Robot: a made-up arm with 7 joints. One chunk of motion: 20 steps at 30 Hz.
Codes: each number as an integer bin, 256 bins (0 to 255) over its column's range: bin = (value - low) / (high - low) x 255, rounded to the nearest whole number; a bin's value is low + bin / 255 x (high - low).
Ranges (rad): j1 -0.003..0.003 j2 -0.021..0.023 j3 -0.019..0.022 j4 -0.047..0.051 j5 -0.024..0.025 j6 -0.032..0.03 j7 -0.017..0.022
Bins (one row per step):
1: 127 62 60 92 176 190 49
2: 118 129 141 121 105 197 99
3: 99 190 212 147 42 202 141
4: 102 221 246 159 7 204 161
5: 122 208 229 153 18 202 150
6: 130 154 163 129 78 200 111
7: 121 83 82 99 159 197 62
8: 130 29 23 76 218 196 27
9: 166 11 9 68 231 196 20
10: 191 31 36 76 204 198 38
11: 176 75 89 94 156 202 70
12: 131 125 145 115 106 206 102
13: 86 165 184 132 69 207 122
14: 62 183 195 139 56 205 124
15: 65 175 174 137 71 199 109
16: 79 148 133 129 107 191 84
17: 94 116 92 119 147 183 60
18: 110 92 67 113 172 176 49
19: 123 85 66 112 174 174 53
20: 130 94 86 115 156 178 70
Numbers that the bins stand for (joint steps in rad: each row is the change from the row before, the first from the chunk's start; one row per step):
1: -0.00001 -0.01030 -0.00935 -0.01164 0.00982 0.01420 -0.00951
2: -0.00022 0.00126 0.00367 -0.00050 -0.00382 0.01590 -0.00186
3: -0.00067 0.01178 0.01509 0.00949 -0.01593 0.01711 0.00456
4: -0.00060 0.01713 0.02055 0.01411 -0.02265 0.01760 0.00762
5: -0.00013 0.01489 0.01782 0.01180 -0.02054 0.01711 0.00594
6: 0.00006 0.00557 0.00721 0.00258 -0.00901 0.01663 -0.00002
7: -0.00015 -0.00668 -0.00582 -0.00895 0.00655 0.01590 -0.00752
8: 0.00006 -0.01600 -0.01530 -0.01779 0.01789 0.01565 -0.01287
9: 0.00091 -0.01910 -0.01755 -0.02087 0.02039 0.01565 -0.01394
10: 0.00149 -0.01565 -0.01321 -0.01779 0.01520 0.01614 -0.01119
11: 0.00114 -0.00806 -0.00469 -0.01087 0.00598 0.01711 -0.00629
12: 0.00008 0.00057 0.00431 -0.00280 -0.00363 0.01809 -0.00140
13: -0.00098 0.00747 0.01058 0.00373 -0.01074 0.01833 0.00166
14: -0.00154 0.01058 0.01235 0.00642 -0.01324 0.01784 0.00196
15: -0.00147 0.00920 0.00898 0.00565 -0.01036 0.01638 -0.00033
16: -0.00114 0.00454 0.00238 0.00258 -0.00344 0.01444 -0.00415
17: -0.00079 -0.00098 -0.00421 -0.00127 0.00425 0.01249 -0.00782
18: -0.00041 -0.00513 -0.00823 -0.00357 0.00905 0.01079 -0.00951
19: -0.00011 -0.00633 -0.00839 -0.00396 0.00944 0.01031 -0.00889
20: 0.00006 -0.00478 -0.00517 -0.00280 0.00598 0.01128 -0.00629

